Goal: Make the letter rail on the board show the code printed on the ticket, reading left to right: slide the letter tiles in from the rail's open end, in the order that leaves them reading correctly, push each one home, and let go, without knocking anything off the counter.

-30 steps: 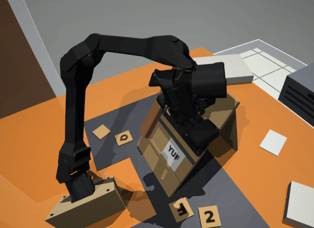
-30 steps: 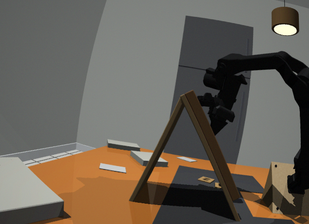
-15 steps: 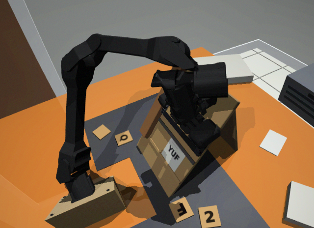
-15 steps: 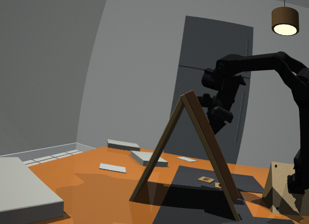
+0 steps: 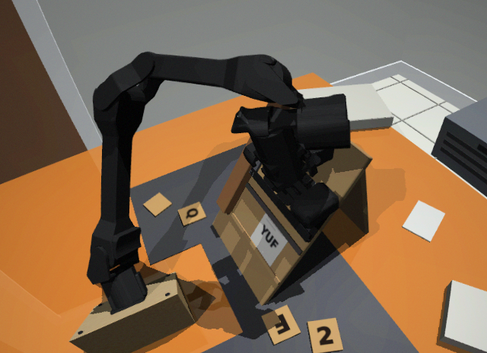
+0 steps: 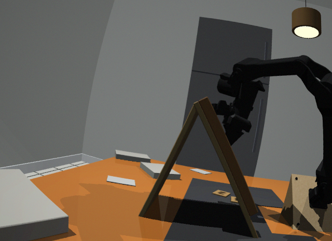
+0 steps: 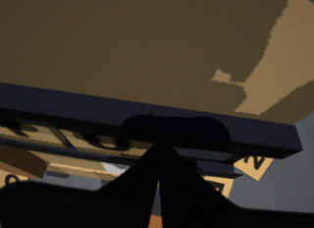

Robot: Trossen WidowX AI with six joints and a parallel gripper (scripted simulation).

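Now: gripper tip 180 mm above the f tile, 120 mm to the left of it and 100 mm past it. From my gripper tip the other things lie so: letter tile (300 mm to the left, 240 mm behind, 180 mm below); then grey mat (180 mm below, 140 mm behind, 20 mm to the left); then white ticket (90 mm below, 50 mm behind, 10 mm to the left).
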